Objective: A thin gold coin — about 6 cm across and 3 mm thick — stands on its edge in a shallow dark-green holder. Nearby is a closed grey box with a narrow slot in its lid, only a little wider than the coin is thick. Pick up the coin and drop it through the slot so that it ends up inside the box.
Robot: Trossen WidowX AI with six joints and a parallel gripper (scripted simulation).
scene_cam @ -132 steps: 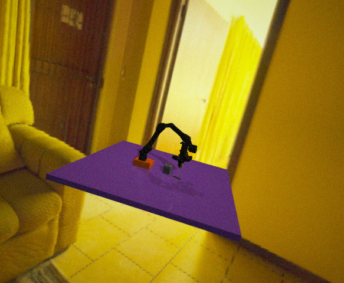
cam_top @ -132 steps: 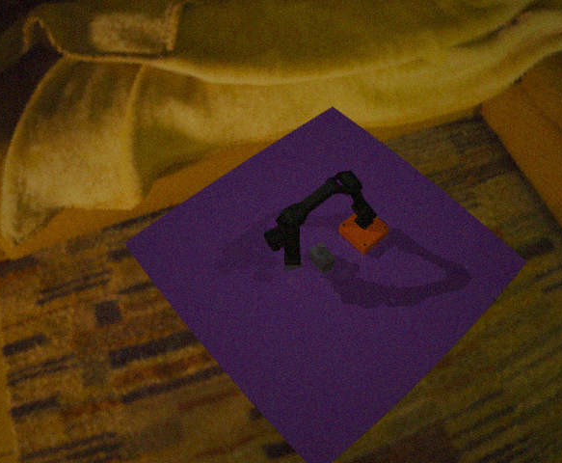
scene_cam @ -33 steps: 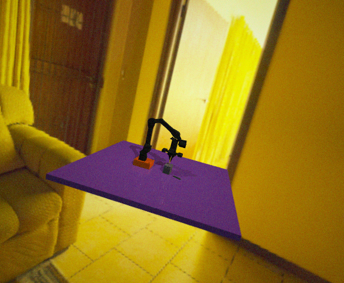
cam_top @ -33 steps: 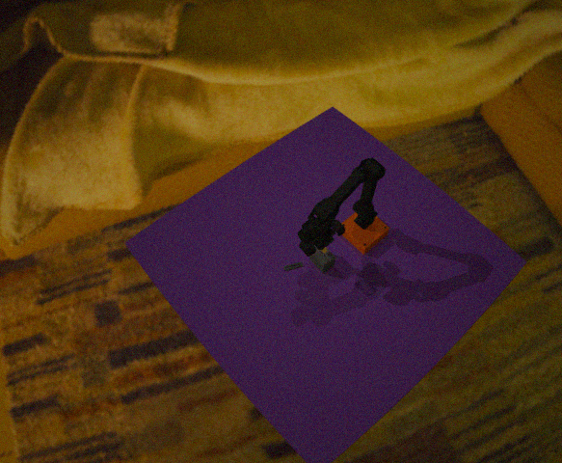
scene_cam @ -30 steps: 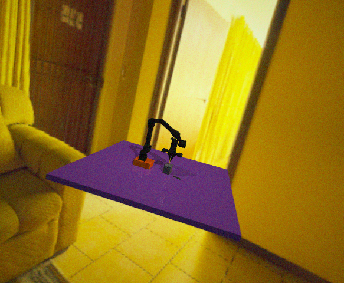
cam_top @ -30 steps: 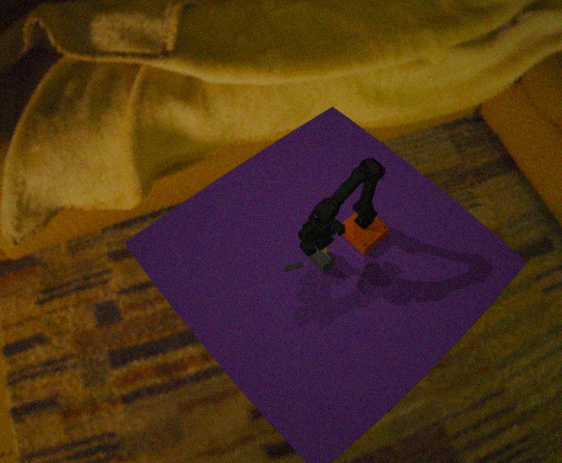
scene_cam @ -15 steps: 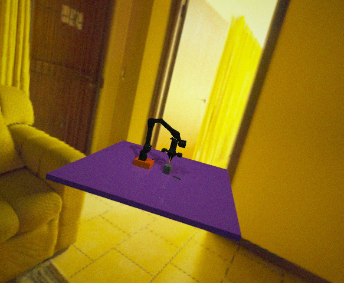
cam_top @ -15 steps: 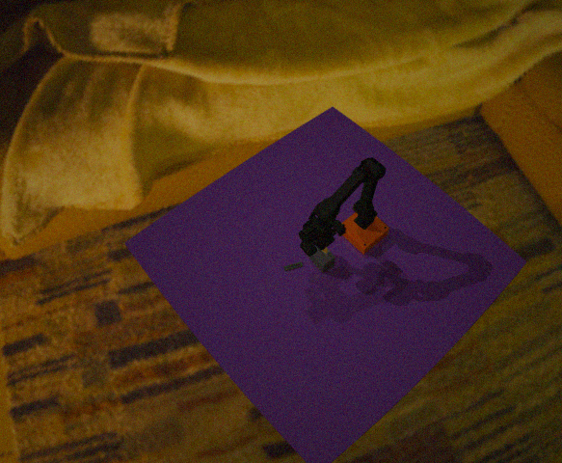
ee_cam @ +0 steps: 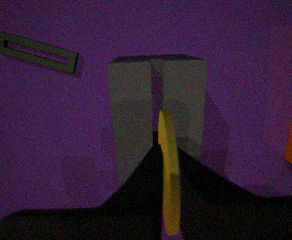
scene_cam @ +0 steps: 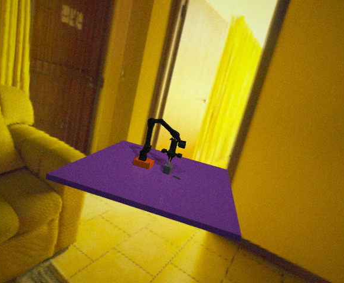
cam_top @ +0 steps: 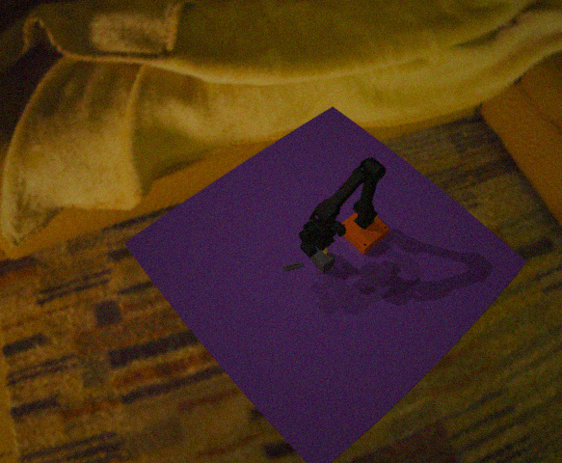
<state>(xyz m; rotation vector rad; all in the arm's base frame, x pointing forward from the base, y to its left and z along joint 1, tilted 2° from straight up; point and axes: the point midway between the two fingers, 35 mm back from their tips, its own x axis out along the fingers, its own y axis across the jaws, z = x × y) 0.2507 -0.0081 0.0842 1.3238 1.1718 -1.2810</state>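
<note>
My gripper tip is 20 mm below the gold coin.
</note>
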